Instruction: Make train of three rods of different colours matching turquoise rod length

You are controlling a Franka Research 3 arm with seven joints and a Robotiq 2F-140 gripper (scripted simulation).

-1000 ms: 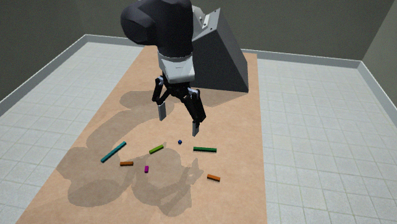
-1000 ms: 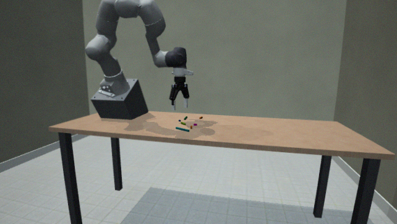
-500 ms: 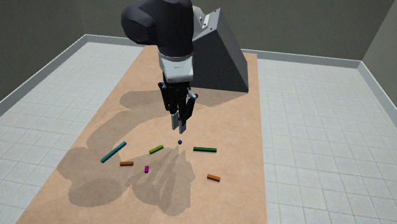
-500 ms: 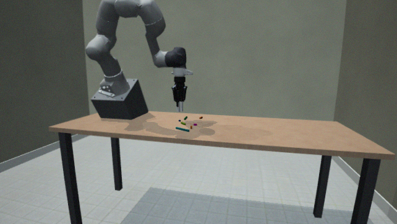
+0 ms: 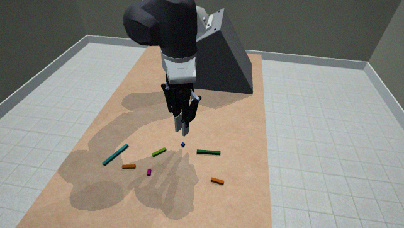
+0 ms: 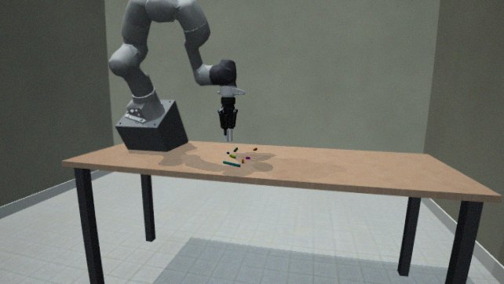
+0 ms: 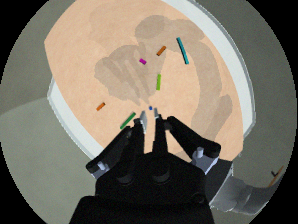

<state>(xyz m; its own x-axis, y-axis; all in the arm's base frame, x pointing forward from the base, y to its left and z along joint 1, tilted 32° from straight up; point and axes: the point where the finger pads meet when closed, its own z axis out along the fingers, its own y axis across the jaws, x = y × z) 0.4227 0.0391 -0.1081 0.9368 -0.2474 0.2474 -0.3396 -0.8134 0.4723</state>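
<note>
Now: hand 10 cm above the blue rod. Also, from my hand: green rod: 1 cm ahead, 9 cm to the left, 10 cm below; then magenta rod: 14 cm ahead, 6 cm to the right, 10 cm below; then lime rod: 5 cm ahead, 7 cm to the right, 10 cm below.
</note>
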